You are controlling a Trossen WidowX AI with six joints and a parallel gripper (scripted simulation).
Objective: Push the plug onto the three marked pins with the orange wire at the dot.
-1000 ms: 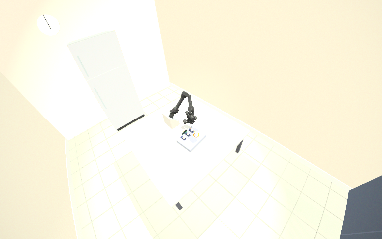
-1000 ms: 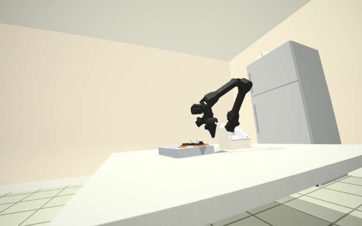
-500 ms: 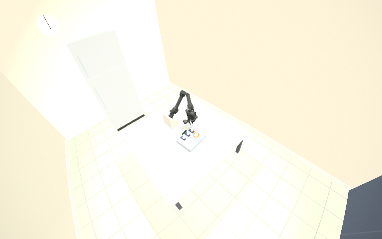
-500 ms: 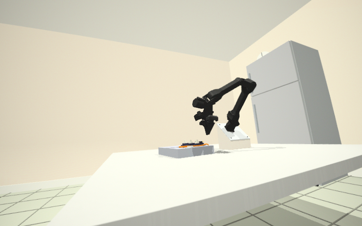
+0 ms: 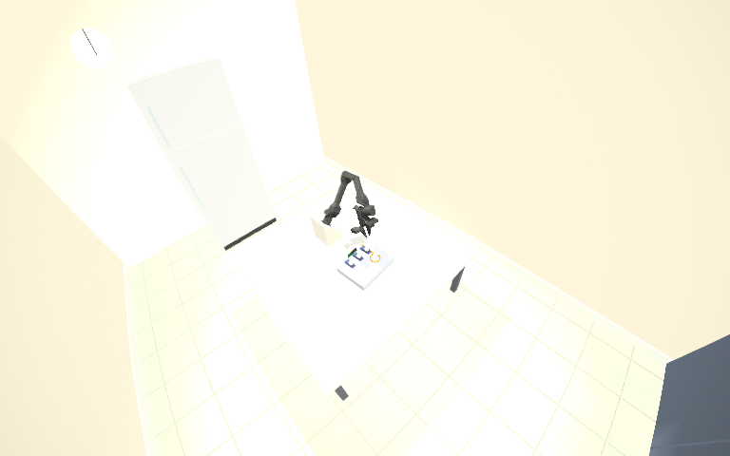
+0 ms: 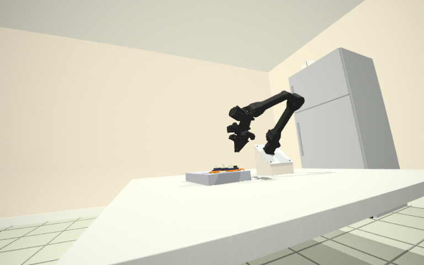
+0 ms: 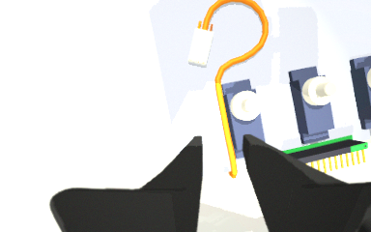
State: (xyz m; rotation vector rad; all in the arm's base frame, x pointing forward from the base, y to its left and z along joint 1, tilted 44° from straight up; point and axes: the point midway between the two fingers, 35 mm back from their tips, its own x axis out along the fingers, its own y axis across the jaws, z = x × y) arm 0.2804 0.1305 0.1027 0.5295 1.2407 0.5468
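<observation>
The green band is 1 cm behind my gripper tip, 15 cm to the right of it and 7 cm below it. The rest, counted from my gripper tip: grey holder plate (14 cm ahead, 8 cm to the right, 12 cm below).
</observation>
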